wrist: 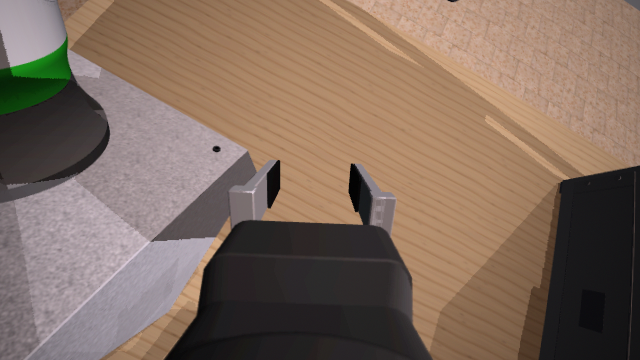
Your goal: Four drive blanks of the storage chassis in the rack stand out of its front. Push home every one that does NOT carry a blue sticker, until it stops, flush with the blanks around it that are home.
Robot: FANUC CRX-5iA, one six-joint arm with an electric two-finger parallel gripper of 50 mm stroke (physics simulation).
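Places are measured from the arm's base along level axes (x ahead, y right, z down), in metres.
Where they show: gripper, fingertip midpoint: (314,176).
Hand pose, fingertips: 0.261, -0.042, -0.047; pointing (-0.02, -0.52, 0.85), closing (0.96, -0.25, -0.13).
Observation:
After its pixels a point has its place, as x, y, z.
My gripper (314,176) {0.261, -0.042, -0.047} is open, with its two fingers wide apart and no object between them. It hangs above the wooden table (300,115) {0.213, -0.206, 0.180}. A black box-shaped unit (590,250) {0.765, -0.121, 0.114}, which looks like part of the rack or its chassis, shows at the right edge, apart from the fingers. The drive blanks and any blue stickers cannot be made out in this view.
A grey speckled block (150,130) {0.081, -0.056, 0.045} stands at the left, close to the left finger. It carries the robot's round dark base (55,135) {0.067, -0.013, -0.025} with a green and white band. The table's raised edge (465,85) {0.530, -0.416, 0.180} runs across the upper right, with tiled floor (550,65) beyond.

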